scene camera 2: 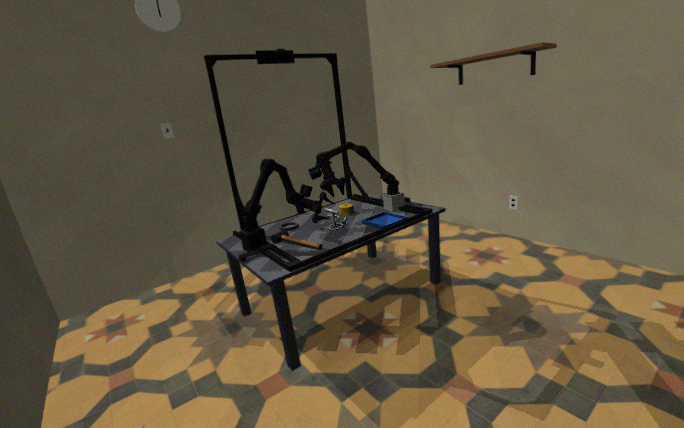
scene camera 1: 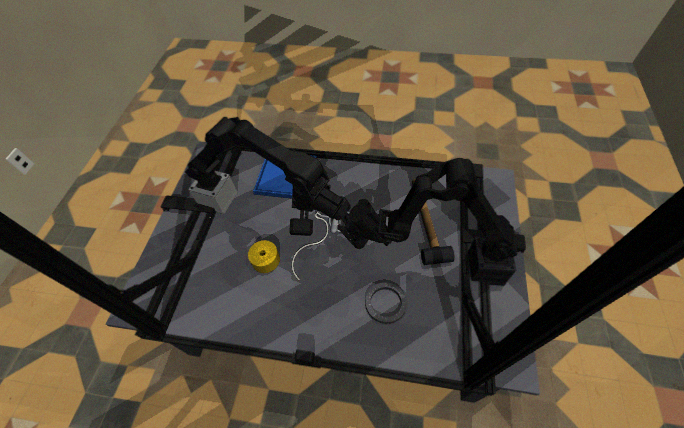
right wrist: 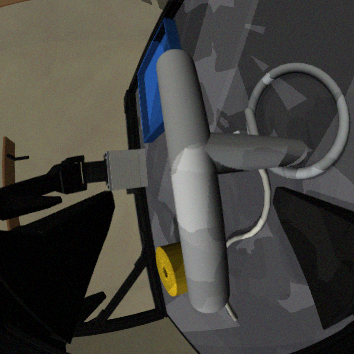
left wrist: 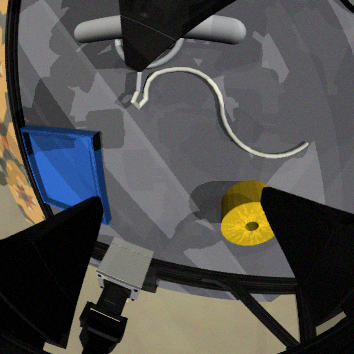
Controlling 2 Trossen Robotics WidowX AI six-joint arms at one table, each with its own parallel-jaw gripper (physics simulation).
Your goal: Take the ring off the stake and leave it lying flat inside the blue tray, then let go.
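Pixels of known places: left gripper, between the fingertips: [scene camera 2: 338, 196] [scene camera 1: 301, 212] [right wrist: 80, 248] [left wrist: 183, 200]; right gripper, between the fingertips: [scene camera 1: 331, 218] [right wrist: 195, 197] [left wrist: 164, 42]; left arm's base, origin of its link: [scene camera 2: 393, 193] [scene camera 1: 208, 181] [right wrist: 106, 170] [left wrist: 116, 288]; right arm's base, origin of its link: [scene camera 2: 251, 230] [scene camera 1: 495, 253].
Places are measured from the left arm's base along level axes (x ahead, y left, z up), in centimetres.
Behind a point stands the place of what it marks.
Observation:
The pale grey stake [scene camera 1: 334, 225] @[z 0.2, x 46.2, y -3.6 cm] [scene camera 2: 331, 210] @[z -0.1, x 45.6, y 1.7 cm] [left wrist: 215, 29] @[z 0.2, x 45.8, y -3.7 cm] [right wrist: 200, 215] @[z -0.3, x 46.4, y -0.5 cm] stands mid-table with a crossbar handle on top. A pale grey ring [left wrist: 172, 57] @[z -9.1, x 43.2, y 0.4 cm] [right wrist: 345, 120] @[z -9.6, x 49.6, y 3.7 cm] surrounds its lower part; whether it is loose or part of the base I cannot tell. The blue tray [scene camera 1: 274, 176] @[z -9.7, x 15.1, y 15.4 cm] [scene camera 2: 384, 220] @[z -9.8, x 18.7, y 16.1 cm] [left wrist: 65, 170] @[z -9.7, x 20.1, y 16.5 cm] [right wrist: 155, 90] @[z -9.7, x 17.1, y 16.3 cm] holds nothing that I can see. My right gripper [scene camera 2: 325, 209] @[z -1.5, x 44.1, y -0.4 cm] [right wrist: 195, 197] @[z -1.5, x 44.1, y -0.4 cm] is open close beside the handle, which crosses between the fingertips in the right wrist view. My left gripper [scene camera 2: 336, 193] @[z 5.5, x 36.7, y -5.2 cm] [left wrist: 183, 200] @[z 5.5, x 36.7, y -5.2 cm] is open and empty, higher above the table.
A white curved wire [scene camera 1: 293, 259] @[z -9.7, x 35.4, y -14.0 cm] [left wrist: 222, 107] @[z -9.8, x 39.2, y -6.9 cm] [right wrist: 267, 200] @[z -9.8, x 42.5, y -2.3 cm] lies beside the stake. A yellow roll [scene camera 1: 263, 256] @[z -5.3, x 27.6, y -17.8 cm] [scene camera 2: 346, 208] @[z -6.0, x 28.7, y -12.7 cm] [left wrist: 247, 225] @[z -6.4, x 25.7, y -16.8 cm] [right wrist: 170, 270] @[z -5.3, x 29.7, y -14.7 cm], a dark grey ring [scene camera 1: 370, 302] @[z -8.8, x 62.9, y -20.3 cm] [scene camera 2: 282, 227] @[z -8.7, x 71.7, y -16.6 cm] and a hammer [scene camera 1: 430, 227] @[z -6.8, x 74.2, y 8.9 cm] [scene camera 2: 301, 242] @[z -8.1, x 71.7, y 17.2 cm] lie on the table.

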